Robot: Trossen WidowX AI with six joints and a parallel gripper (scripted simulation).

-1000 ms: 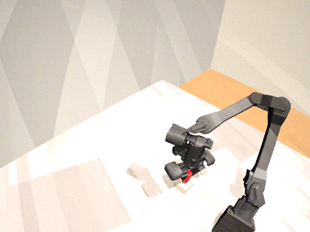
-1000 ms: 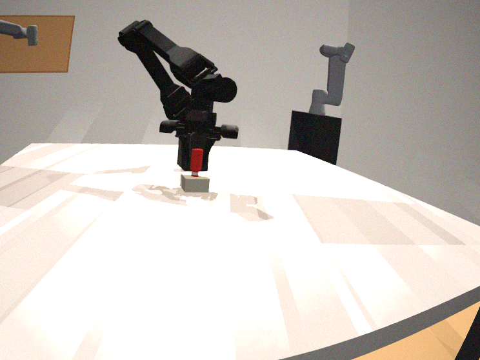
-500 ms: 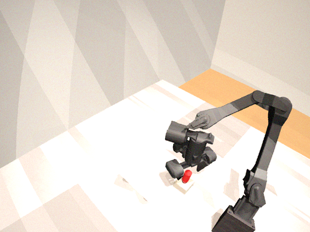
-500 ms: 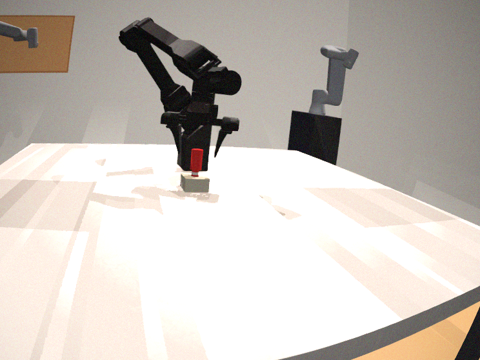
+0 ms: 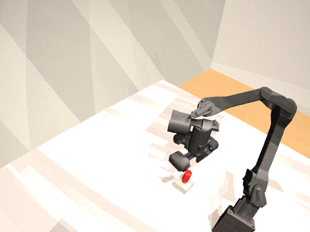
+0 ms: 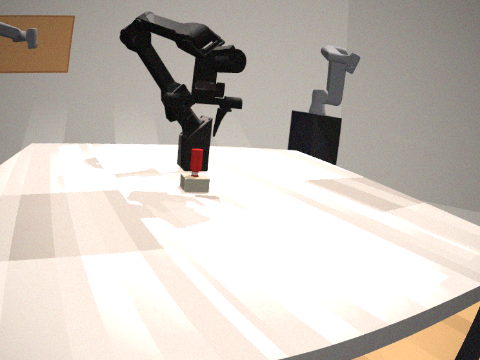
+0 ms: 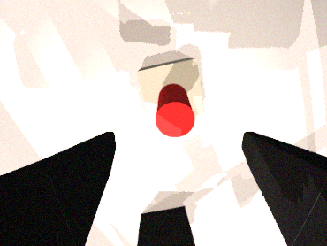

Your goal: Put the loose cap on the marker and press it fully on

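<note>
My gripper tip is 60 mm above the cap. The rest, counted from my gripper tip: holder block: 120 mm below.
</note>
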